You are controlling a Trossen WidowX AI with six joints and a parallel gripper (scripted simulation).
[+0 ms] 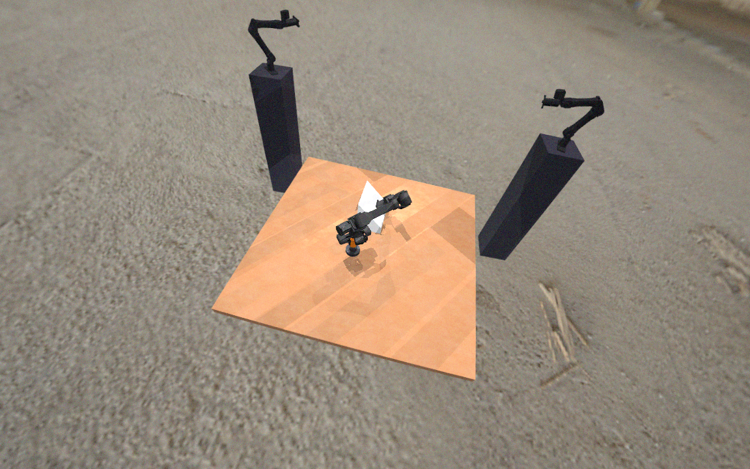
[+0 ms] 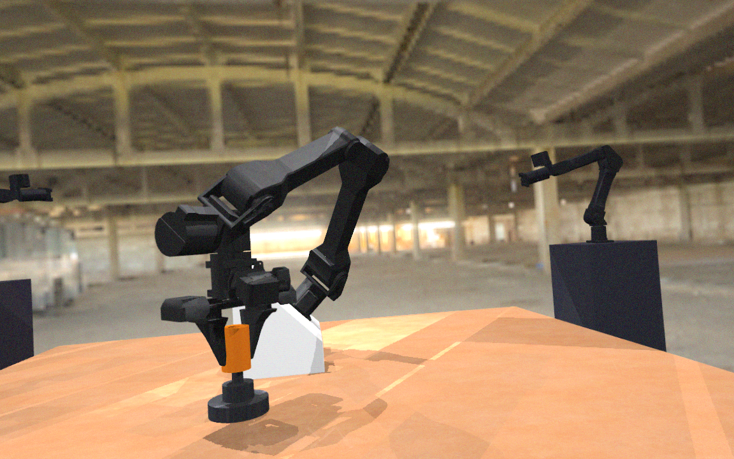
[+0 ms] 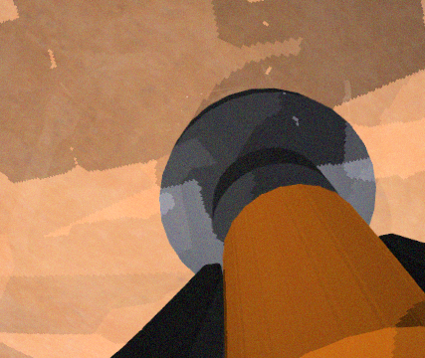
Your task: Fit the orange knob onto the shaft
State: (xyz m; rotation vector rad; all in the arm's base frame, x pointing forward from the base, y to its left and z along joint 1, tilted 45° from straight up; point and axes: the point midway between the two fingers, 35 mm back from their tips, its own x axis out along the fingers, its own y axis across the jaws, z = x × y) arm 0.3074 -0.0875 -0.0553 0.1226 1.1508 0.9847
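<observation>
My gripper tip is now 20 mm below the knob. Also, from my gripper tip: pedestal (40 mm below).
</observation>
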